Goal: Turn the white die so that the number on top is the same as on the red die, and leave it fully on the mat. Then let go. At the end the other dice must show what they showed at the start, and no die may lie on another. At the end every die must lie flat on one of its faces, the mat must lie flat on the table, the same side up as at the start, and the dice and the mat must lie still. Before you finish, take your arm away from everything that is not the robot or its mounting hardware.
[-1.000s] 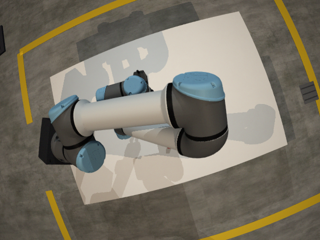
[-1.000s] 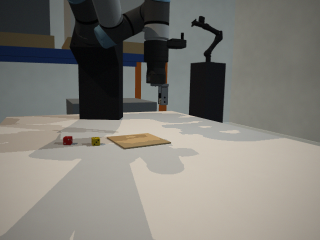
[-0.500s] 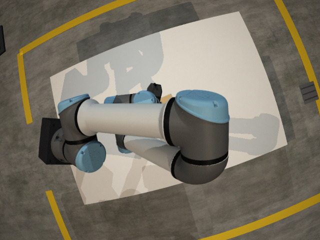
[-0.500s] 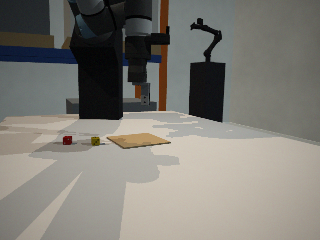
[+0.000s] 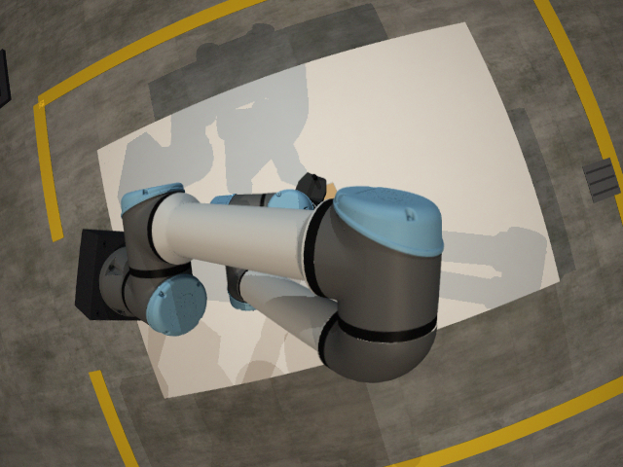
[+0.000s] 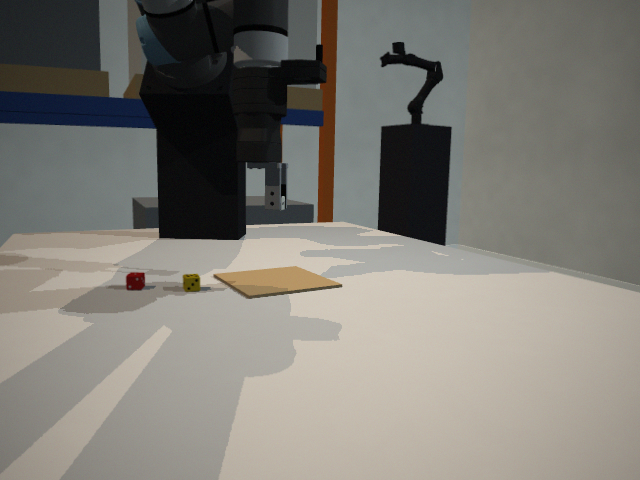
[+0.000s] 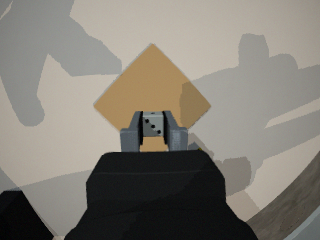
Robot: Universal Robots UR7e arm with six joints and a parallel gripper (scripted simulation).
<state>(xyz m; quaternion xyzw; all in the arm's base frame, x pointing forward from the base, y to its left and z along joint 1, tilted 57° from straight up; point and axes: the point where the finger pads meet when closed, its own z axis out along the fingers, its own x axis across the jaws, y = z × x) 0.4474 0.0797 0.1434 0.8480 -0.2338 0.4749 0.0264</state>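
My gripper is now 120 mm above the tan mat. Also, from my hand: yellow die 120 mm to the right, 110 mm below; red die 190 mm to the right, 110 mm below, 40 mm behind; white die 10 mm below.
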